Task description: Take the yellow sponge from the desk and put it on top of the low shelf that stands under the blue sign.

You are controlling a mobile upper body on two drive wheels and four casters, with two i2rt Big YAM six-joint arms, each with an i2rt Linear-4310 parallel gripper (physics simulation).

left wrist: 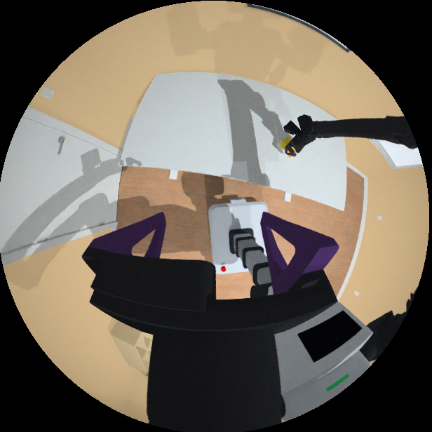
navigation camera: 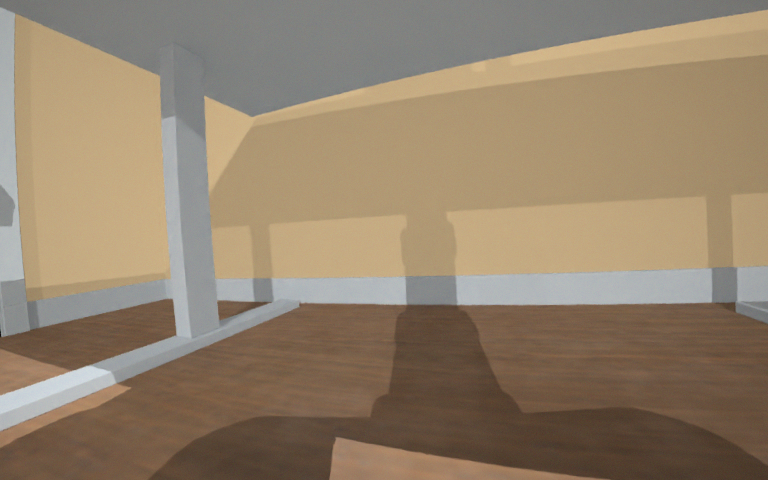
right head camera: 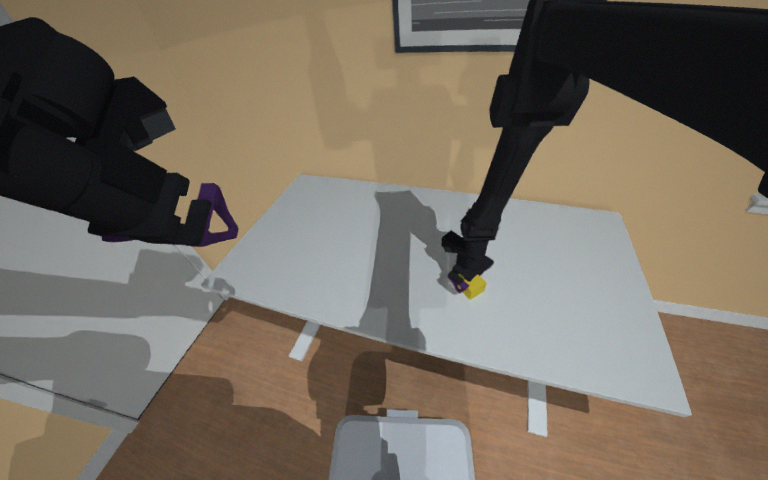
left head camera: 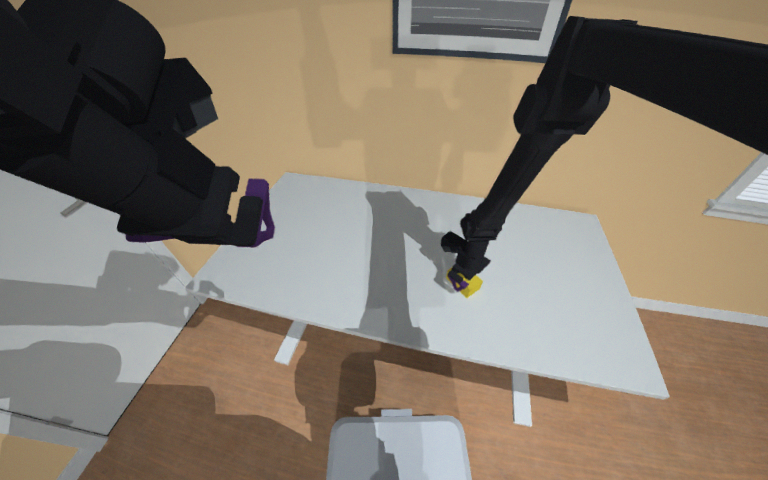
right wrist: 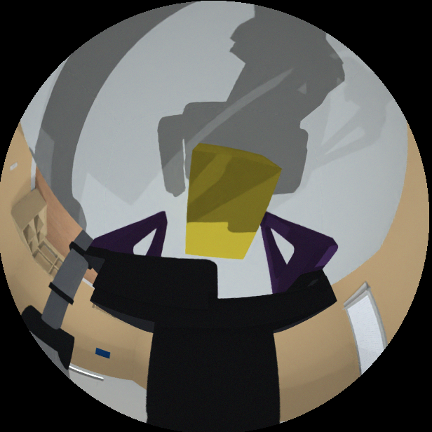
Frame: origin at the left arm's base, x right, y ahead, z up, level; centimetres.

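Seen in the pictures: left gripper, fingertip midpoint: (right head camera: 205, 231) (left head camera: 235, 231); right gripper, fingertip midpoint: (right head camera: 468, 283) (left head camera: 464, 281).
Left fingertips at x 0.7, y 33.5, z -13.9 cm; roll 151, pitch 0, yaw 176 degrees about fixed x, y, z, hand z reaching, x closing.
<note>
A point is followed by its place in that frame.
The yellow sponge (left head camera: 471, 286) @[x 46.4, y 58.9, z -64.5 cm] (right head camera: 475, 287) @[x 46.9, y 59.1, z -64.5 cm] (left wrist: 285, 143) (right wrist: 225, 200) lies on the white desk (left head camera: 317, 237) @[x -8.1, y 86.5, z -69.0 cm] (right head camera: 328, 237) @[x -6.6, y 86.5, z -69.0 cm] (left wrist: 185, 120) (right wrist: 125, 100). My right gripper (right wrist: 213, 216) is open and empty, close over the sponge; its purple fingertips appear on either side of the sponge's near part in the right wrist view. My left gripper (left wrist: 212, 217) is open and empty, held high away from the sponge. The small blue sign (right wrist: 103, 353) shows on the wall at the lower left of the right wrist view. I cannot identify the low shelf under it with certainty.
A tan unit with compartments (right wrist: 29, 204) stands at the left of the right wrist view. My grey base (left head camera: 421, 447) @[x 31.3, y 21.2, z -115.0 cm] is before the desk. A white desk leg (navigation camera: 192, 198) @[x -27.2, y 94.5, z -106.8 cm] stands ahead at left. A pale door (left wrist: 40, 140) and a framed picture (left head camera: 402, 45) @[x 26.4, y 123.8, z -10.7 cm] are beyond.
</note>
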